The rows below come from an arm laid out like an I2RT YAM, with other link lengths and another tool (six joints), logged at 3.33 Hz.
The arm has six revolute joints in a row. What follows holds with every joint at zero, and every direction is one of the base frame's. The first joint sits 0.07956 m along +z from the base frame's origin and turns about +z. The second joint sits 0.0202 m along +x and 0.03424 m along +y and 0.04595 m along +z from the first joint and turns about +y. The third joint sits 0.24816 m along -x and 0.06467 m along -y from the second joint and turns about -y. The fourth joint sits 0.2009 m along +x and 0.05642 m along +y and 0.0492 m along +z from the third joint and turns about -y. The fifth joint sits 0.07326 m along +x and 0.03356 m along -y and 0.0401 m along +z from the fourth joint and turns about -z. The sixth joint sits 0.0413 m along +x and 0.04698 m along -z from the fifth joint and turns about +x. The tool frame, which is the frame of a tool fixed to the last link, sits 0.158 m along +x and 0.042 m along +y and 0.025 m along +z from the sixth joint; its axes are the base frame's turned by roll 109.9, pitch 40.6 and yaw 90 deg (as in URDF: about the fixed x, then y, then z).
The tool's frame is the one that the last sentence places.
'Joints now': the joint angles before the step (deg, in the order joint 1, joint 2, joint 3, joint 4, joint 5, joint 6). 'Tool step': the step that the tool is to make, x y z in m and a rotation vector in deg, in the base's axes. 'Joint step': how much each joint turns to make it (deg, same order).
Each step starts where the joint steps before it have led.
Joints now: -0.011, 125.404, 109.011, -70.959, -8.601, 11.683
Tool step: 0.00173, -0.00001, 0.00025, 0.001, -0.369, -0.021
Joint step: 0.000, 0.002, 0.002, 0.372, 0.000, 0.022
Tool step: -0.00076, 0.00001, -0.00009, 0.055, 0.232, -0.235
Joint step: 0.001, -0.003, -0.002, -0.197, -0.043, 0.241
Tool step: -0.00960, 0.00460, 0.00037, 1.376, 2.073, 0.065
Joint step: 0.000, 0.001, -0.001, -2.075, -1.377, -0.022
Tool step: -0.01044, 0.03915, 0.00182, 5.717, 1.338, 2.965
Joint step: 2.993, 0.000, -1.552, 0.371, -5.749, 0.042
